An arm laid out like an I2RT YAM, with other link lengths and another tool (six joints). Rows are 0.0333 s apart.
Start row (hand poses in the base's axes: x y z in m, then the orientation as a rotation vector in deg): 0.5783, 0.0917, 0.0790, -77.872, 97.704, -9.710
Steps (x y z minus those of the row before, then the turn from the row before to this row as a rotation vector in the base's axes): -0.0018, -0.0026, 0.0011, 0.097, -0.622, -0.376; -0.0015, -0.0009, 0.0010, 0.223, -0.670, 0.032; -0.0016, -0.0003, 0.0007, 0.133, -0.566, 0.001; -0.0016, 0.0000, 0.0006, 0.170, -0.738, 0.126; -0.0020, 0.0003, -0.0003, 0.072, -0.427, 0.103; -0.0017, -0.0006, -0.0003, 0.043, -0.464, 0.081; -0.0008, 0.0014, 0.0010, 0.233, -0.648, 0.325; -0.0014, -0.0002, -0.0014, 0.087, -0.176, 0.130; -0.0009, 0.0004, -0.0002, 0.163, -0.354, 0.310; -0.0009, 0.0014, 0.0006, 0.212, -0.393, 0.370; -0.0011, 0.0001, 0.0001, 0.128, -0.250, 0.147; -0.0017, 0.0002, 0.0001, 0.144, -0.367, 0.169; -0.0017, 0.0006, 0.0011, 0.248, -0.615, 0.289; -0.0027, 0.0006, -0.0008, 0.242, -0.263, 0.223; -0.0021, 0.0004, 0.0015, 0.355, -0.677, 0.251; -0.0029, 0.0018, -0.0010, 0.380, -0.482, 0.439
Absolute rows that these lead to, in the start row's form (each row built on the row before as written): 0.5765, 0.0891, 0.0801, -77.304, 97.440, -10.244; 0.5750, 0.0882, 0.0811, -76.967, 96.834, -10.464; 0.5734, 0.0879, 0.0818, -76.701, 96.346, -10.712; 0.5718, 0.0879, 0.0824, -76.458, 95.624, -10.964; 0.5698, 0.0882, 0.0821, -76.361, 95.188, -11.114; 0.5681, 0.0876, 0.0818, -76.256, 94.739, -11.325; 0.5673, 0.0890, 0.0828, -76.148, 93.948, -11.346; 0.5659, 0.0888, 0.0814, -76.134, 93.702, -11.307; 0.5650, 0.0892, 0.0812, -76.152, 93.175, -11.209; 0.5641, 0.0906, 0.0818, -76.168, 92.569, -11.059; 0.5630, 0.0907, 0.0819, -76.113, 92.245, -11.023; 0.5613, 0.0909, 0.0820, -76.029, 91.807, -11.035; 0.5596, 0.0915, 0.0831, -75.886, 91.068, -11.045; 0.5569, 0.0921, 0.0823, -75.796, 90.671, -10.877; 0.5548, 0.0925, 0.0838, -75.523, 89.897, -10.863; 0.5519, 0.0943, 0.0828, -75.427, 89.156, -10.588
